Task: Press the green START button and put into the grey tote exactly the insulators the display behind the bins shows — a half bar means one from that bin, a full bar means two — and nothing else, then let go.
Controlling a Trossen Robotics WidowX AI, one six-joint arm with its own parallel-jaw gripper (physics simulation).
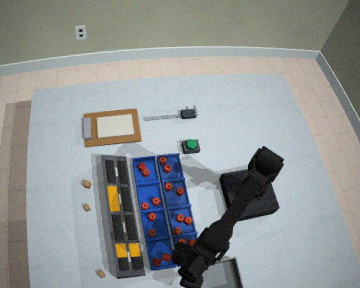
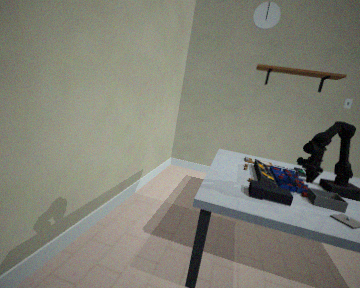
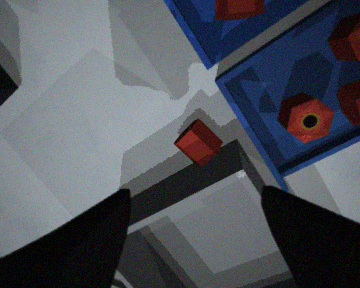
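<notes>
My gripper (image 1: 183,266) (image 2: 311,176) (image 3: 196,196) is open and empty above the near end of the bins and the tote. A red insulator (image 3: 198,142) lies on the table against the outside of the grey tote (image 1: 237,264) (image 2: 325,199) (image 3: 185,181), ahead of the fingertips. The visible tote floor holds no insulator; part is hidden. Blue bins (image 1: 134,172) (image 3: 250,127) stand in two columns of four, with red insulators. The display (image 1: 106,167) shows a full orange bar in the second row's left cell and half bars in both fourth-row cells. The START button (image 1: 191,144) is green.
A clipboard (image 1: 115,126) and a caliper-like tool (image 1: 188,114) lie beyond the bins. Small tan blocks (image 1: 86,184) (image 1: 86,207) (image 1: 100,273) lie left of the display. A dark box shape (image 2: 270,193) stands at the display's near end. A flat plate (image 2: 346,220) lies near the table edge.
</notes>
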